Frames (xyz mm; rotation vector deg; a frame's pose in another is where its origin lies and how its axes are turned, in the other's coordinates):
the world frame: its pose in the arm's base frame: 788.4 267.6 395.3 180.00 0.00 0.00
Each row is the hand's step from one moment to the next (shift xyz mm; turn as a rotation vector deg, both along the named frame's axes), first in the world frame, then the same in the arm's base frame.
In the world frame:
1: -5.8 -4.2 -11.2 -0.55 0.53 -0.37
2: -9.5 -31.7 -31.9 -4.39 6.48 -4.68
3: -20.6 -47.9 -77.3 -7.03 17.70 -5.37
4: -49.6 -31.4 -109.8 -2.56 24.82 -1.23
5: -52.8 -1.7 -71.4 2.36 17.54 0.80
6: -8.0 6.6 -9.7 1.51 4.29 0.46
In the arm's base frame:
1: -5.8 4.2 11.2 -0.55 -0.53 0.37
2: -9.5 31.7 31.9 -4.39 -6.48 4.68
3: -20.6 47.9 77.3 -7.03 -17.70 5.37
4: -49.6 31.4 109.8 -2.56 -24.82 1.23
5: -52.8 1.7 71.4 2.36 -17.54 -0.80
6: -8.0 -6.6 9.7 1.51 -4.29 -0.46

